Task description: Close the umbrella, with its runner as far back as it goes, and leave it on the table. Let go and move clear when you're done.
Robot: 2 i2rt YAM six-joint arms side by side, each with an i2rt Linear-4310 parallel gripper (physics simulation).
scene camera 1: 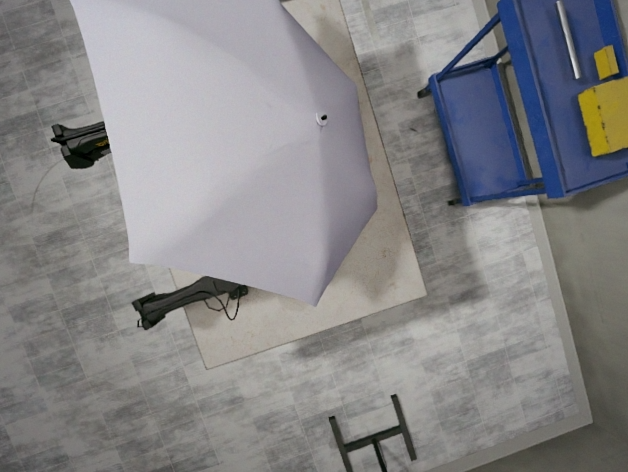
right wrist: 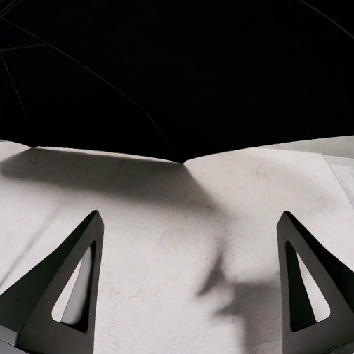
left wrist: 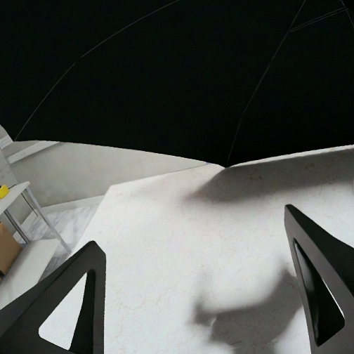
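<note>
The umbrella [scene camera 1: 228,152] [left wrist: 165,80] [right wrist: 200,75] is spread open. Its pale lilac canopy covers much of the table [scene camera 1: 395,263] [left wrist: 165,240] [right wrist: 165,240] in the scene view, with the tip cap showing right of its middle. In both wrist views its dark underside and thin ribs fill the upper part. The runner cannot be made out. My left gripper [left wrist: 184,235] is open and empty over the table, below the canopy edge in its wrist view. My right gripper [right wrist: 191,219] is also open and empty over the table. Both grippers are hidden under the canopy in the scene view.
A blue cart [scene camera 1: 530,101] with yellow blocks [scene camera 1: 609,119] and a metal rod [scene camera 1: 567,40] stands at the upper right. A dark metal stand [scene camera 1: 373,439] is on the floor at the bottom. A white shelf [left wrist: 37,257] shows at the left wrist view's left.
</note>
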